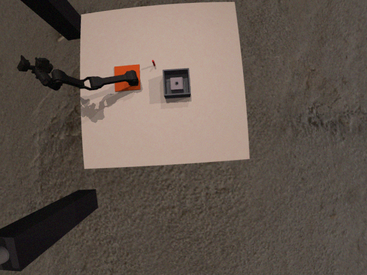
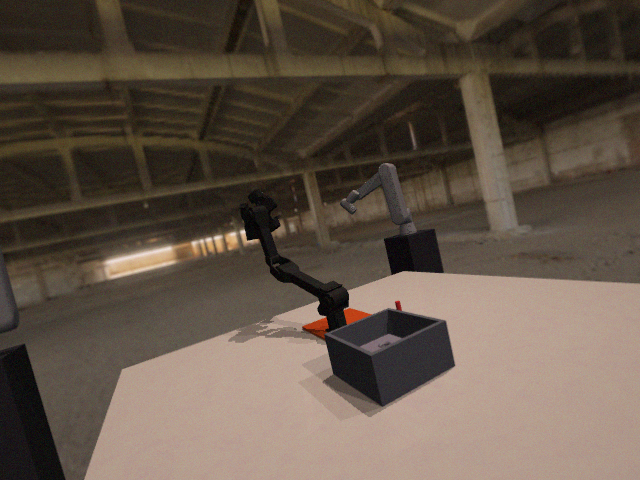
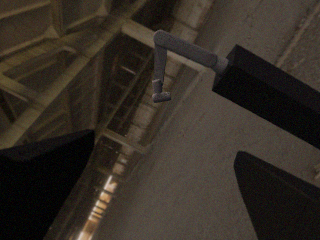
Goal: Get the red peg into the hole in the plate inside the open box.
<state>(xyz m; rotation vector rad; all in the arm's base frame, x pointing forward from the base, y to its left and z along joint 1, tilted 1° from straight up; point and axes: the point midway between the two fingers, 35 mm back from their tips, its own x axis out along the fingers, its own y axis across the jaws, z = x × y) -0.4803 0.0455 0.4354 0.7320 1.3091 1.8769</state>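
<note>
Right now the red peg is 66 cm ahead of my gripper tip, 41 cm below it and 5 cm to the left of it. Round my gripper tip: light grey plate: 82 cm ahead, 41 cm below, 13 cm to the right; dark grey box: 82 cm ahead, 43 cm below, 13 cm to the right.
</note>
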